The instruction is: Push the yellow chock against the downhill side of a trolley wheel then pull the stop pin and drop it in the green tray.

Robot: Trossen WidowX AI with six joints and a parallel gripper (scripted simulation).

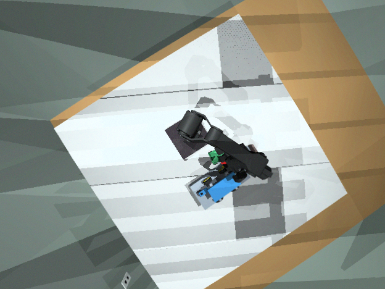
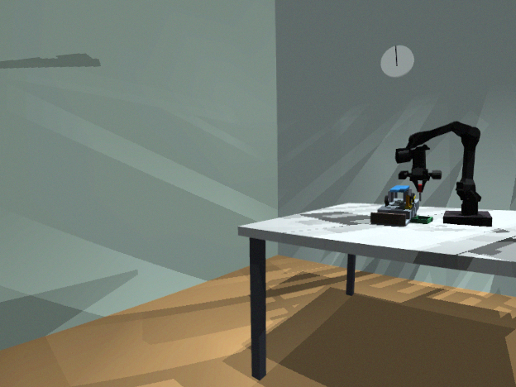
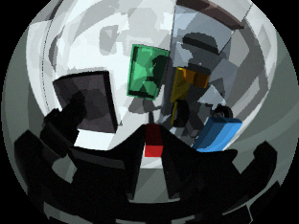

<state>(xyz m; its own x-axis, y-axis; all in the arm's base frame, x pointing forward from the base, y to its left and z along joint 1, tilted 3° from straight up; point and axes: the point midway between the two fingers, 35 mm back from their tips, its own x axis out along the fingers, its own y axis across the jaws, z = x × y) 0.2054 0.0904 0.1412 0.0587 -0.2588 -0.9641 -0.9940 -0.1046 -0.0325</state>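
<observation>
The green tray is 150 mm below my gripper tip, 30 mm to the left of it and 20 mm behind it. From my gripper tip the other things lie so: blue trolley: 110 mm ahead, 50 mm to the right, 30 mm below; yellow chock: 60 mm below, 40 mm to the left, 40 mm ahead; red-headed stop pin: right at my gripper tip.
</observation>
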